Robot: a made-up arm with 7 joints. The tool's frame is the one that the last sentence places.
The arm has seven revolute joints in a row. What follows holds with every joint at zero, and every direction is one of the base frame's. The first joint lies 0.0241 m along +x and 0.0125 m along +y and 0.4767 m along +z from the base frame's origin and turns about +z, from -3.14 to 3.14 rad. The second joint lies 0.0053 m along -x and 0.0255 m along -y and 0.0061 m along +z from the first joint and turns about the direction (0, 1, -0.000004), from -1.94 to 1.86 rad. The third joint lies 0.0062 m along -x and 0.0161 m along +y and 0.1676 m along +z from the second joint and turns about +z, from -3.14 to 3.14 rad. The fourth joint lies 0.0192 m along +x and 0.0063 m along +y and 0.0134 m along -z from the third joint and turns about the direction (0, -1, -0.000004), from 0.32 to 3.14 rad. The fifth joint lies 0.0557 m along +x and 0.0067 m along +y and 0.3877 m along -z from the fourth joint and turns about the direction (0, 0.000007, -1), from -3.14 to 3.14 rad. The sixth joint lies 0.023 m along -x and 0.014 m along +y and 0.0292 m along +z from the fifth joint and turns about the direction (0, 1, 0.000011), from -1.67 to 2.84 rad. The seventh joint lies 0.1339 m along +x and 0.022 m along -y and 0.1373 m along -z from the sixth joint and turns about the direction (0, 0.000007, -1), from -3.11 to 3.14 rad. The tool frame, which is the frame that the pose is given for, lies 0.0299 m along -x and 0.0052 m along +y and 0.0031 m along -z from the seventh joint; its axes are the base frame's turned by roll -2.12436, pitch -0.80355 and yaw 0.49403 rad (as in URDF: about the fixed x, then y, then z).
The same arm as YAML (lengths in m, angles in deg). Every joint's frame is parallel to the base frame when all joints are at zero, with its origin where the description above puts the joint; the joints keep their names.
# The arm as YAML. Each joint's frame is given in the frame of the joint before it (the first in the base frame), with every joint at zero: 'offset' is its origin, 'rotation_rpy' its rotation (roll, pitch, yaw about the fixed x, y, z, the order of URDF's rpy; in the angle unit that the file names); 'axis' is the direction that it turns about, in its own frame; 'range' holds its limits. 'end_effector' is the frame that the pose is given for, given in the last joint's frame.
length_unit: m
angle_unit: deg
chain:
  - id: joint 1
    offset: [0.0241, 0.0125, 0.4767]
    rotation_rpy: [0.0, 0.0, 0.0]
    axis: "+z"
    range: [-179.91, 179.91]
  - id: joint 2
    offset: [-0.0053, -0.0255, 0.0061]
    rotation_rpy: [0.0, 0.0, 0.0]
    axis: "+y"
    range: [-111.15, 106.57]
  - id: joint 3
    offset: [-0.0062, 0.0161, 0.1676]
    rotation_rpy: [0.0, 0.0, 0.0]
    axis: "+z"
    range: [-179.91, 179.91]
  - id: joint 4
    offset: [0.0192, 0.0063, -0.0134]
    rotation_rpy: [0.0, 0.0, 0.0]
    axis: "-y"
    range: [18.33, 179.91]
  - id: joint 5
    offset: [0.0557, 0.0067, -0.3877]
    rotation_rpy: [0.0, 0.0, 0.0]
    axis: "-z"
    range: [-179.91, 179.91]
  - id: joint 6
    offset: [-0.023, 0.014, 0.0292]
    rotation_rpy: [0.0, 0.0, 0.0]
    axis: "+y"
    range: [-95.68, 162.72]
  - id: joint 7
    offset: [0.1339, -0.022, -0.1373]
    rotation_rpy: [0.0, 0.0, 0.0]
    axis: "-z"
    range: [-178.19, 179.91]
end_effector:
  offset: [-0.0299, 0.0052, -0.0031]
  rotation_rpy: [-121.72, -46.04, 28.31]

